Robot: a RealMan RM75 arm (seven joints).
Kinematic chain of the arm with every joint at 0, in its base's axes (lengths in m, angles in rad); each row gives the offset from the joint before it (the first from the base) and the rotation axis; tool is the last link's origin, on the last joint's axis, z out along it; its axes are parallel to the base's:
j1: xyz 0 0 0.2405 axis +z
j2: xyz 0 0 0 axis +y
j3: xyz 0 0 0.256 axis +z
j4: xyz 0 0 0 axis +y
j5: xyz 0 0 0.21 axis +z
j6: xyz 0 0 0 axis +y
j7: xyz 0 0 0.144 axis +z
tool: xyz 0 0 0
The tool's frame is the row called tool.
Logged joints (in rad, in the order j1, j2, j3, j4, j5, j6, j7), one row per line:
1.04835 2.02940 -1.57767 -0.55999 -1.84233 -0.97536 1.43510
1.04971 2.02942 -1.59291 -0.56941 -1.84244 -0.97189 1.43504
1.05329 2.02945 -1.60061 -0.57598 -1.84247 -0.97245 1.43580
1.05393 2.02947 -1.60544 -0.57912 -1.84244 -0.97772 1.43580
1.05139 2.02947 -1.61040 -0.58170 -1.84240 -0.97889 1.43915
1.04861 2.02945 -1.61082 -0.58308 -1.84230 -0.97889 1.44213
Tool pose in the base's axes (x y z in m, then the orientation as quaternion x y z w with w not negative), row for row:
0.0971 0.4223 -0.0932 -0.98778 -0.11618 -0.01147 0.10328
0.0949 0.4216 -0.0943 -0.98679 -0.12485 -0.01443 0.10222
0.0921 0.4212 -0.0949 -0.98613 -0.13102 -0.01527 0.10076
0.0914 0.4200 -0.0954 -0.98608 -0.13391 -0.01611 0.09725
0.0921 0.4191 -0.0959 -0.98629 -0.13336 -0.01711 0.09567
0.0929 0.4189 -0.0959 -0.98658 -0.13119 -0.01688 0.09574
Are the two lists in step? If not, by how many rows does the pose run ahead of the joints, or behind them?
They are in step.
